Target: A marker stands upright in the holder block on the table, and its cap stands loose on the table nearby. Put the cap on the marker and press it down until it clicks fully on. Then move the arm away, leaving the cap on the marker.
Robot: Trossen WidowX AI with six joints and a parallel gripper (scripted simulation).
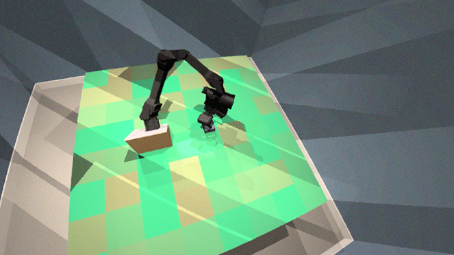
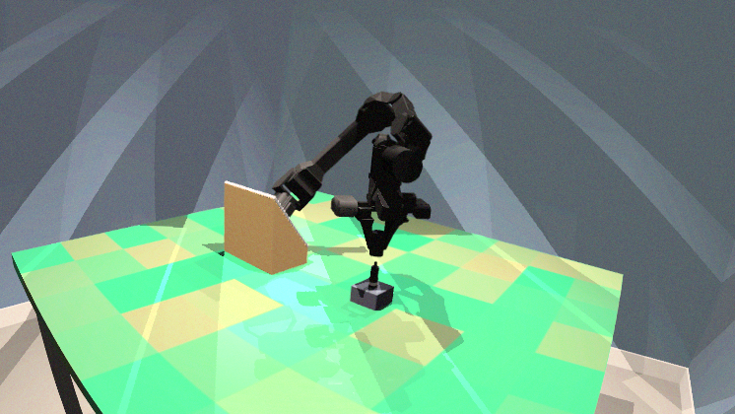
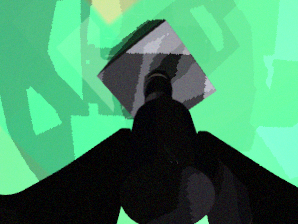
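The grey holder block lies 10 cm below my gripper tip. The rest, counted from my gripper tip: dark cap (1 cm above).
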